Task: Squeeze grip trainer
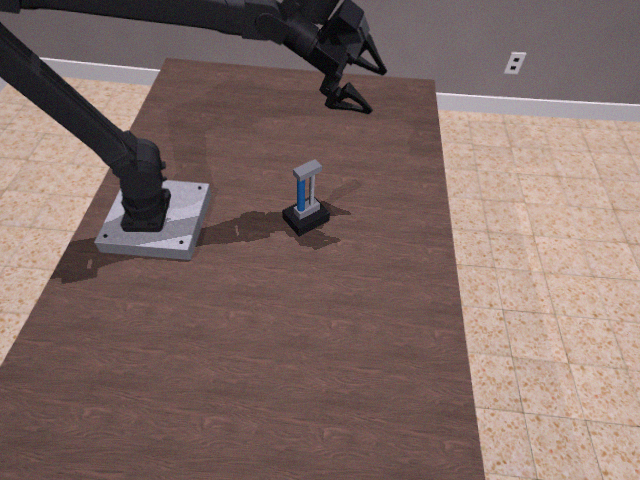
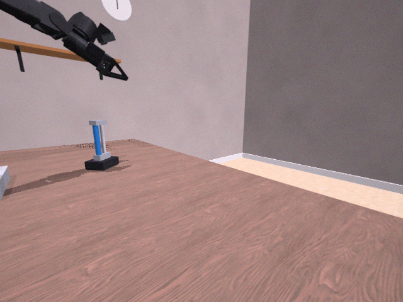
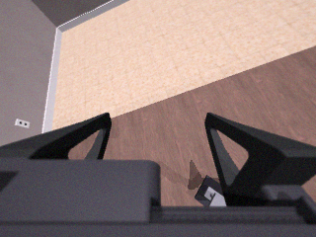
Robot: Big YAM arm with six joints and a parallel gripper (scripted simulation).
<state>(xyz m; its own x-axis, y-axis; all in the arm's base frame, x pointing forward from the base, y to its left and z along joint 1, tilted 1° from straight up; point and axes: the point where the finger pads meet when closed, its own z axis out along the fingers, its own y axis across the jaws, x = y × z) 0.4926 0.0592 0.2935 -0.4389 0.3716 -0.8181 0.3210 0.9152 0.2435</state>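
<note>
The thin grey bar lies 110 mm behind my hand, 30 mm to the right of it and 230 mm below it. The rest, counted from my hand: grip trainer (120 mm behind, 40 mm to the right, 240 mm below).
</note>
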